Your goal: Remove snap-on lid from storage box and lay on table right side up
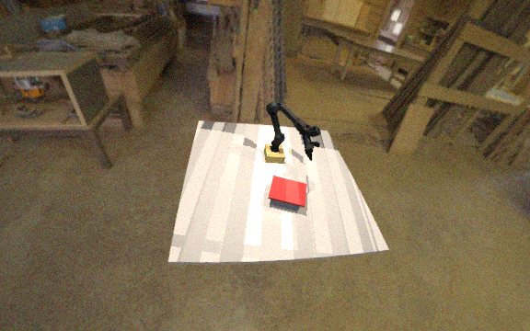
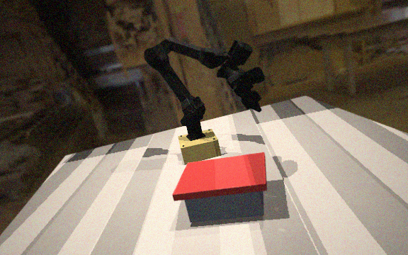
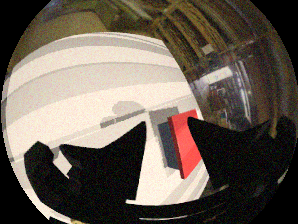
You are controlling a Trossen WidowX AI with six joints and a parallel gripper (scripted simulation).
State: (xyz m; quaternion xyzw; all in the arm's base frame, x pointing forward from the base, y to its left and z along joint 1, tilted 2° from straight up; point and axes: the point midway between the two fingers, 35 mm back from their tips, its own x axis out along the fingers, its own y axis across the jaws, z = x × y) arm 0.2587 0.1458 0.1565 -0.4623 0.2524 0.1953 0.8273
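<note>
The red lid is 20 cm to the right of my gripper tip, 15 cm ahead of it and 10 cm below it. From my gripper tip the other things lie so: blue storage box: 20 cm to the right, 15 cm below, 15 cm ahead.
</note>
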